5 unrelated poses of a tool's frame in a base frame.
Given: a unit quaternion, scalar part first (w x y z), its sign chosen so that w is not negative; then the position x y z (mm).
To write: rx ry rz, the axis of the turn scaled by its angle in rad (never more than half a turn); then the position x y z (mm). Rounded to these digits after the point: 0 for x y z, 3 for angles.
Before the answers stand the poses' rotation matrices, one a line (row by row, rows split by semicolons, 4 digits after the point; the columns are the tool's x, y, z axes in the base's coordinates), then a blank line. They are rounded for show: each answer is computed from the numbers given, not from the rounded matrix.
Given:
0.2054, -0.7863, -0.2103, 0.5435, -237, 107, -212
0.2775, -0.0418, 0.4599, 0.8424, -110, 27, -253
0.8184, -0.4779, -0.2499, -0.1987, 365, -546, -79
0.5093, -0.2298, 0.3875, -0.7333, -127, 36, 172
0.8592, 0.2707, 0.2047, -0.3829, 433, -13, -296
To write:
0.3208 0.1074 -0.9410; 0.5539 -0.8272 0.0944; -0.7683 -0.5516 -0.3249
-0.8425 -0.5060 0.1848; 0.4291 -0.4229 0.7981; -0.3257 0.7517 0.5734
0.7962 0.5640 -0.2191; -0.0864 0.4643 0.8815; 0.5989 -0.6828 0.4184
-0.3757 0.5688 0.7317; -0.9250 -0.1810 -0.3342; -0.0577 -0.8023 0.5941
0.6230 0.7688 0.1445; -0.5471 0.5602 -0.6219; -0.5590 0.3084 0.7696

-2.192, -0.586, 1.515, -237, 107, -212
-0.112, 1.235, 2.262, -110, 27, -253
-1.018, -0.532, -0.423, 365, -546, -79
-0.553, 0.933, -1.766, -127, 36, 172
0.568, 0.430, -0.804, 433, -13, -296

